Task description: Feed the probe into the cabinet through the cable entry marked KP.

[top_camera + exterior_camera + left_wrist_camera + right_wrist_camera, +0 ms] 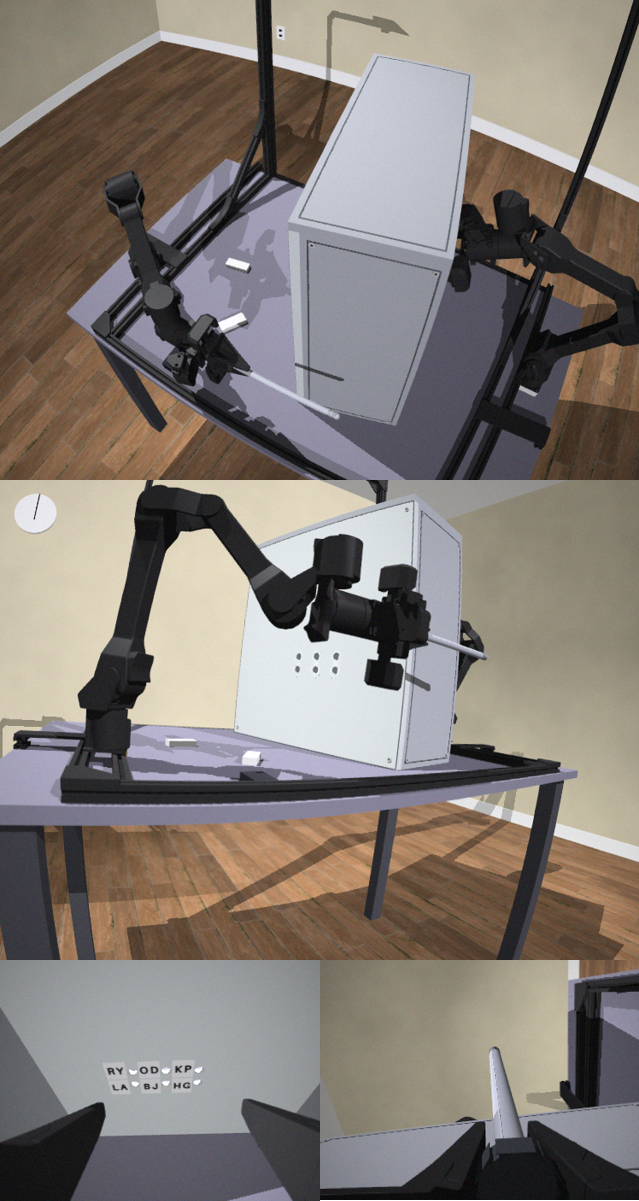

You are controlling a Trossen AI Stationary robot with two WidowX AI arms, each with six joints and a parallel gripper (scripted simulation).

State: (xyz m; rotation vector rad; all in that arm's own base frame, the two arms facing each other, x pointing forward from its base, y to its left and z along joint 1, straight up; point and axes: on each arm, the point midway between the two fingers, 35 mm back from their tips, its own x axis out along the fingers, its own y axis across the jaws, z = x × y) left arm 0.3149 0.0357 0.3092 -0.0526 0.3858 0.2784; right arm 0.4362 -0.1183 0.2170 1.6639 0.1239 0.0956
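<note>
My right hand is 20 mm short of the probe and 100 mm to the right of it. From my right hand the other things lie so: black block (70 mm behind, 220 mm to the right, 230 mm below).
</note>
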